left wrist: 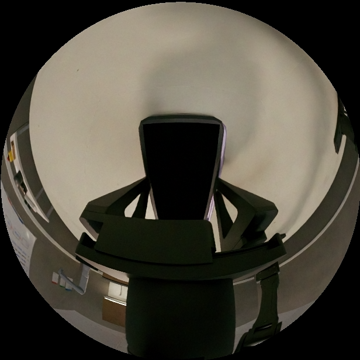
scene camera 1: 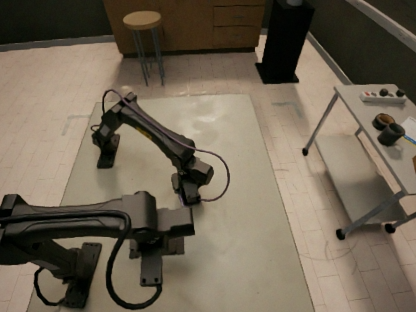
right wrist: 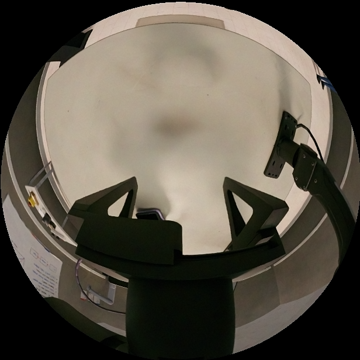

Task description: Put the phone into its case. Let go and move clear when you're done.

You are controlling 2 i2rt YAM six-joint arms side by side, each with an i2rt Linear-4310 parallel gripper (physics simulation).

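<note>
My left gripper (scene camera 1: 189, 194) (left wrist: 180, 181) is shut on the dark phone (left wrist: 182, 160) (right wrist: 148, 216), which is held screen up by its long sides. The purple case (left wrist: 223, 142) shows as a thin strip along the phone's right side in the left wrist view; the phone hides the rest. The phone's far edge covers the case's far edge there. Whether phone and case touch cannot be told. My right gripper (scene camera 1: 156, 250) (right wrist: 180, 181) is wide open and empty, apart from the phone and case.
The pale table top (scene camera 1: 250, 225) lies under both arms. A wheeled cart (scene camera 1: 365, 112) with a power strip (scene camera 1: 370, 96) and dark cups stands at the right. A stool (scene camera 1: 142, 20) and a black stand (scene camera 1: 288, 45) are at the back. The two arms are close together.
</note>
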